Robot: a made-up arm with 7 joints.
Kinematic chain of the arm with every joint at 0, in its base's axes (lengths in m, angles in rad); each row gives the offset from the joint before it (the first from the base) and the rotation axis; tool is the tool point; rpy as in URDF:
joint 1: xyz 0 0 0.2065 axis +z
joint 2: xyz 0 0 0 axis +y
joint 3: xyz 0 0 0.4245 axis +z
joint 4: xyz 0.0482 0 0 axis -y
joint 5: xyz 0.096 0 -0.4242 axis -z
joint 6: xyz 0 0 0 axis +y
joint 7: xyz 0.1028 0 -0.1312 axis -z
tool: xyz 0 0 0 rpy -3.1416 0 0
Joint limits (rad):
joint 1: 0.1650..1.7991
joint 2: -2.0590..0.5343
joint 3: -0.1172..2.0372
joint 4: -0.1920..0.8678
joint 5: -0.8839..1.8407
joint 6: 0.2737..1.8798
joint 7: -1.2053..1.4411
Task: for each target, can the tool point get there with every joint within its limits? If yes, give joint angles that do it. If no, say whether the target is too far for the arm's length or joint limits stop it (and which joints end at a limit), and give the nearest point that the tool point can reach.
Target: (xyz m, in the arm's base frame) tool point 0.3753 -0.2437 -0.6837
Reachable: no: joint limits stop it (at a limit: joint 1, joint 2, joint 3) | nearest point 0.3084 -0.0376 -0.0431 | short by 0.676 m
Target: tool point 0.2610 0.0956 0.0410
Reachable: yes | joints 0.3126 0.1811 0.0452 0.3136 -0.1557 0.7817 0.6943
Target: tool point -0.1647 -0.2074 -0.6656
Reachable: no: joint limits stop it (at a limit: joint 1, joint 3, joint 4, joint 5, joint 6) | nearest point -0.3557 -0.1631 -0.2083 | short by 0.498 m
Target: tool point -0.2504 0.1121 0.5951
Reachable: yes | joints 1.3908 -1.3705 0.5738 0.6839 0.3833 0.8254 -0.2362
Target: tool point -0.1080 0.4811 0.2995
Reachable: yes | joints 1.2812 -0.1401 0.5559 0.6671 1.0347 0.4747 1.1965
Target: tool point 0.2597 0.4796 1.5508
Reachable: no: too far | nearest point 0.1105 0.2040 0.7783 | short by 0.834 m
